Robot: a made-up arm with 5 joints.
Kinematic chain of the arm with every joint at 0, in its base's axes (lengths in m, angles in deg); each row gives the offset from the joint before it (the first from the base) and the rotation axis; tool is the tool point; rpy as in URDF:
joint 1: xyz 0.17 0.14 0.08 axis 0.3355 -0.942 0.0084
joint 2: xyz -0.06 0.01 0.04 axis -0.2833 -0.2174 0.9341
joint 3: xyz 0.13 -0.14 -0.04 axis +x
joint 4: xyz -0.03 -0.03 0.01 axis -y
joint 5: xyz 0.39 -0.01 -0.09 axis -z
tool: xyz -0.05 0 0.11 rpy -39.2 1.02 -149.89
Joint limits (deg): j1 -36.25..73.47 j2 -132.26..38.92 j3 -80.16..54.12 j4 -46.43..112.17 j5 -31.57..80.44
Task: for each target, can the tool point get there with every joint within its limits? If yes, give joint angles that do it. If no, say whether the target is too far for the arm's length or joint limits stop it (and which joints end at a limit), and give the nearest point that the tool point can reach.
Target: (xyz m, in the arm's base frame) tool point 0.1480 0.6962 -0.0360
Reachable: no: joint limits stop it (at a limit: joint 1, joint 2, joint 3, joint 5) | nearest point 0.2014 0.4748 0.0090 | short by 0.232 m
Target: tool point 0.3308 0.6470 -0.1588
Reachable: no: joint limits stop it (at a limit: joint 1, joint 2, joint 3, joint 5) | nearest point 0.3259 0.4639 -0.0578 | short by 0.209 m
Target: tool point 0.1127 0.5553 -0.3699
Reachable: no: joint limits stop it (at a limit: joint 2, joint 4, joint 5) | nearest point 0.1736 0.4043 -0.4036 | short by 0.166 m
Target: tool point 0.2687 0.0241 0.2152
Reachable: yes | joints -7.87 -100.54 -67.00 95.75 -10.28
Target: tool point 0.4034 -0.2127 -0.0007
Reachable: yes | joints 60.38 -50.68 -53.04 -5.88 23.53
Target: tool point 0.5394 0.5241 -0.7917
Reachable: no: too far | nearest point 0.3139 0.3401 -0.4228 | short by 0.470 m
